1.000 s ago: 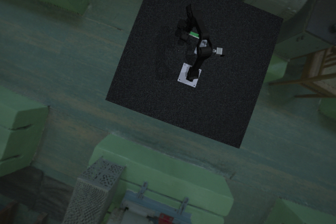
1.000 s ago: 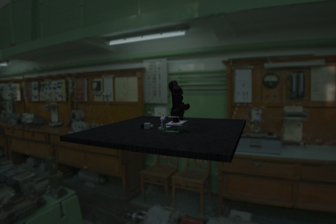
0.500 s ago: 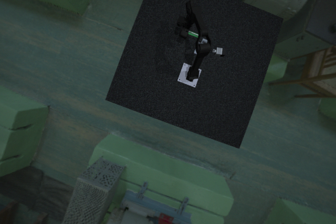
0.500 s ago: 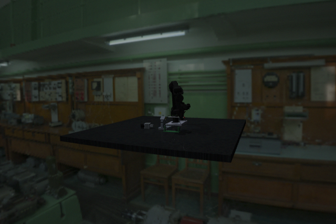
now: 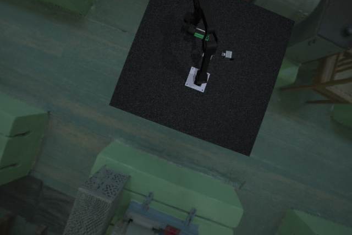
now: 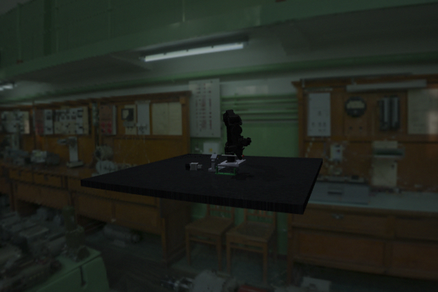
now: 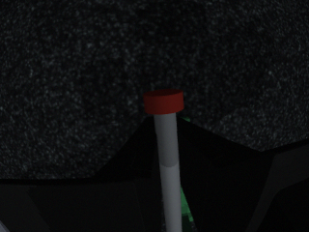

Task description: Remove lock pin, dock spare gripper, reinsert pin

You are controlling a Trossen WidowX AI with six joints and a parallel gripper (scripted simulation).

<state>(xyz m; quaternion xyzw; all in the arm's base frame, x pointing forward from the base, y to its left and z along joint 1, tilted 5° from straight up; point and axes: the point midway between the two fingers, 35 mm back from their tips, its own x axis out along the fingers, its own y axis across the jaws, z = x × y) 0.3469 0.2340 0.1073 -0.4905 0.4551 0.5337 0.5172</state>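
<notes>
Right now my gripper tip is 90 mm to the left of the green bracket, 70 mm above it and 20 mm short of it. Also, from my gripper tip: spare gripper 370 mm to the right, 70 mm below, 40 mm behind; mount 210 mm to the right, 60 mm behind, 40 mm below.
</notes>
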